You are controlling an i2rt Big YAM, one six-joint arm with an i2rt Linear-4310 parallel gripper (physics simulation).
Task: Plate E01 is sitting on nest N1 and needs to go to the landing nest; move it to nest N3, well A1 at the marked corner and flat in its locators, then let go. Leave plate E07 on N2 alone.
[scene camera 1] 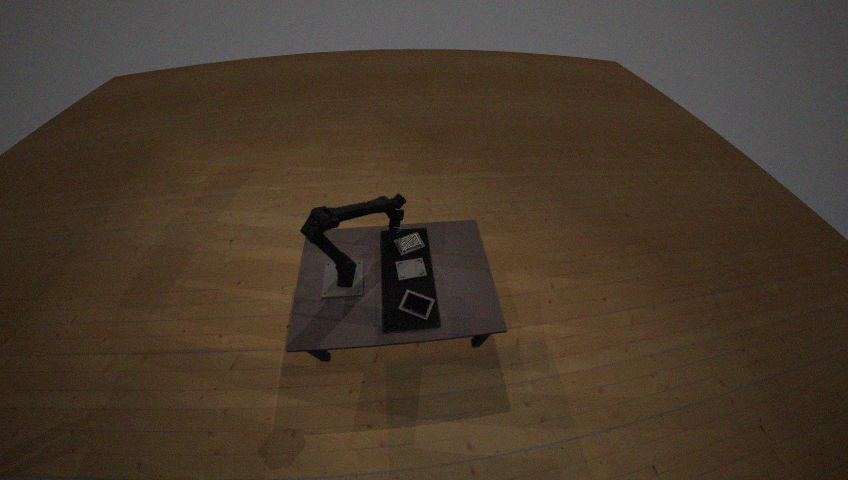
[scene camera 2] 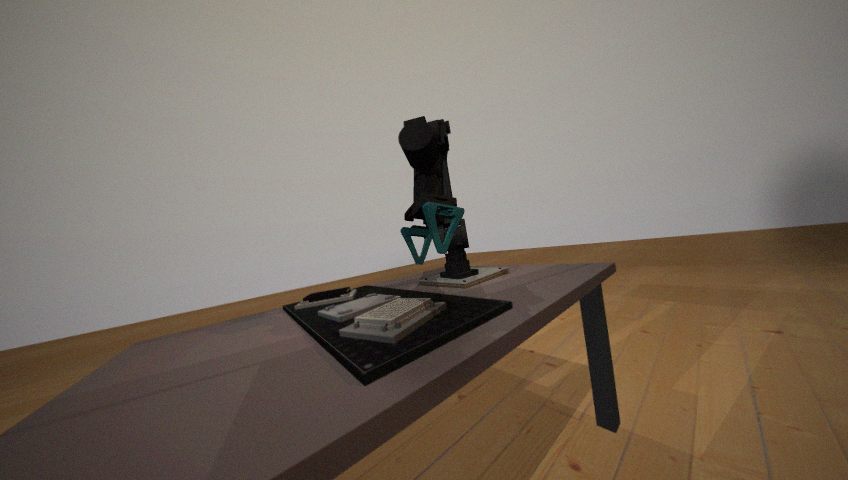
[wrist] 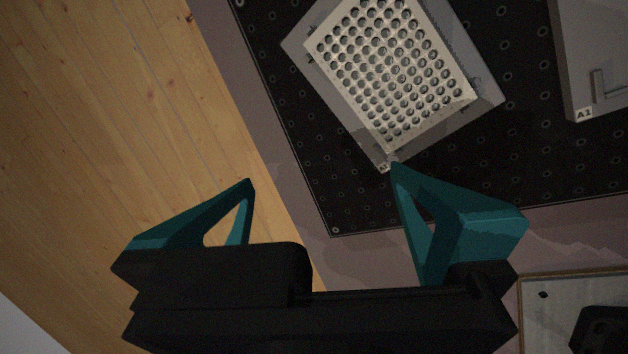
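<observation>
A pale 96-well plate [scene camera 1: 409, 242] [scene camera 2: 395, 311] [wrist: 395, 70] sits on a grey nest [scene camera 2: 376, 336] [wrist: 300, 46], whose A1 mark shows at the corner nearest the gripper in the wrist view. The middle nest [scene camera 1: 411, 268] [scene camera 2: 357, 306] [wrist: 595, 45] holds no plate and shows corner locators and an A1 label. A dark plate [scene camera 1: 416, 304] [scene camera 2: 326, 294] sits on the third nest [scene camera 1: 420, 296]. Plate and nest numbers cannot be read. My gripper [scene camera 1: 397, 229] [scene camera 2: 431, 256] [wrist: 318, 177] is open and empty, raised above the board, to the robot-base side of the pale plate.
The nests stand in a row on a black perforated board [scene camera 1: 392, 318] [scene camera 2: 470, 312] [wrist: 450, 165] on the table [scene camera 1: 464, 267] [scene camera 2: 196, 380]. The arm's base plate [scene camera 1: 326, 285] [scene camera 2: 490, 274] [wrist: 545, 325] lies beside the board. The table edge passes below the gripper in the wrist view.
</observation>
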